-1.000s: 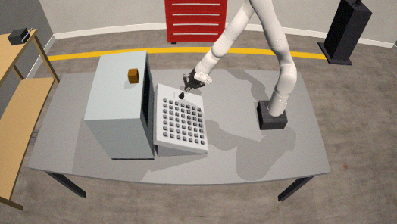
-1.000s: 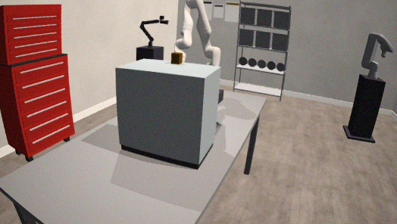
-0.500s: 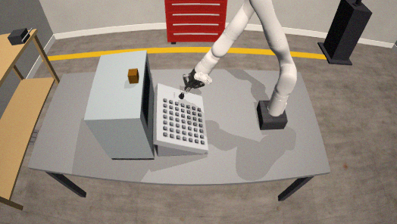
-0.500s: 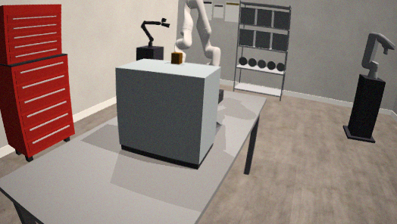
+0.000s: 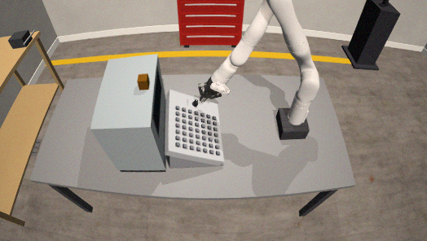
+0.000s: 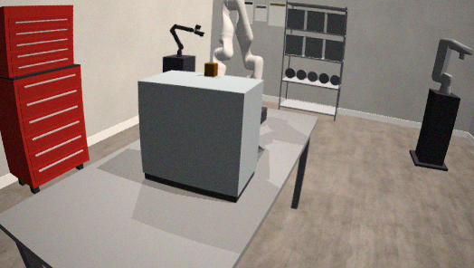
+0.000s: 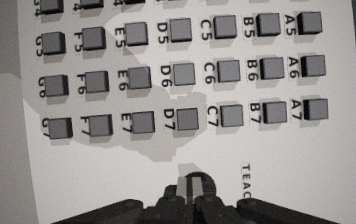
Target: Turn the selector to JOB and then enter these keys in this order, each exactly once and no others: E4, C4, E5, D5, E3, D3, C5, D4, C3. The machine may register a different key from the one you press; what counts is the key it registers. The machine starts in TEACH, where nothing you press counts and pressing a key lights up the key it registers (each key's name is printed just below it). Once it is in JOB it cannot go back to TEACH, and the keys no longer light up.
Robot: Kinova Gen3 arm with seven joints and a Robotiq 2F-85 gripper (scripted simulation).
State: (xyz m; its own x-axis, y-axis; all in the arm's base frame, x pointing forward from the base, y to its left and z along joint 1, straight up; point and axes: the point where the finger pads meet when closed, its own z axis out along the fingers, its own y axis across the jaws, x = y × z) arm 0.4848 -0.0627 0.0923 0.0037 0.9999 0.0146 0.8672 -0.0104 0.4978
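Right now the key D4 is 140 mm to the left of my hand, 60 mm below it and 30 mm ahead of it. Round my hand: key C4: 150 mm to the left, 60 mm ahead, 40 mm below; black selector knob: 50 mm below, 40 mm ahead, 20 mm to the right; keypad: 100 mm to the left, 100 mm below, 60 mm ahead.
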